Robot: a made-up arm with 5 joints.
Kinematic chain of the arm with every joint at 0, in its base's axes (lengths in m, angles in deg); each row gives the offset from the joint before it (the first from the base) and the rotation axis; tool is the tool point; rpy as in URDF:
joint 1: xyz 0 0 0.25 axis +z
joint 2: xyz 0 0 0 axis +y
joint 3: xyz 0.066 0 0.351 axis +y
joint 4: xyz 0.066 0 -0.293 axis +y
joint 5: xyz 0.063 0 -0.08 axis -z
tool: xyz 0 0 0 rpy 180 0 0
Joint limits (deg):
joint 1: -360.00..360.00
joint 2: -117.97..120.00
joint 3: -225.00..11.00
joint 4: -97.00..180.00
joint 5: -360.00..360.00
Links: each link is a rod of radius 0.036 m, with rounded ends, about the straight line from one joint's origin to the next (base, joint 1, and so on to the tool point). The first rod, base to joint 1, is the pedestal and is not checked.
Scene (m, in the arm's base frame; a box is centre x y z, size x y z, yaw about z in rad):
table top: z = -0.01
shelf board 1: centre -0.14 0.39 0.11 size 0.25 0.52 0.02 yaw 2
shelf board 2: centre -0.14 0.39 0.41 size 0.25 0.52 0.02 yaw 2
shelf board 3: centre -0.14 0.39 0.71 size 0.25 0.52 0.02 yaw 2
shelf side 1: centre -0.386 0.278 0.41 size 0.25 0.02 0.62 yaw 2
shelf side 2: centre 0.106 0.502 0.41 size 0.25 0.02 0.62 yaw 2
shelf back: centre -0.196 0.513 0.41 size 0.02 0.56 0.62 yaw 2
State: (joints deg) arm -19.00 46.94 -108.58 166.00 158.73
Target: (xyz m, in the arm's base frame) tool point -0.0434 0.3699 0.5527
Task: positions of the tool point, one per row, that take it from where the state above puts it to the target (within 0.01 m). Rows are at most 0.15 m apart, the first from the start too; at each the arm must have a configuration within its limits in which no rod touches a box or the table.
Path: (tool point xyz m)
1: 0.4677 -0.0407 0.3717
2: 0.4294 0.0685 0.4190
3: 0.3629 0.1548 0.4603
4: 0.2787 0.2110 0.4948
5: 0.1888 0.2345 0.5220
6: 0.1049 0.2270 0.5413
7: 0.0370 0.1943 0.5527
8: 0.0223 0.2572 0.5620
9: -0.0048 0.3168 0.5619
10: -0.0434 0.3699 0.5527

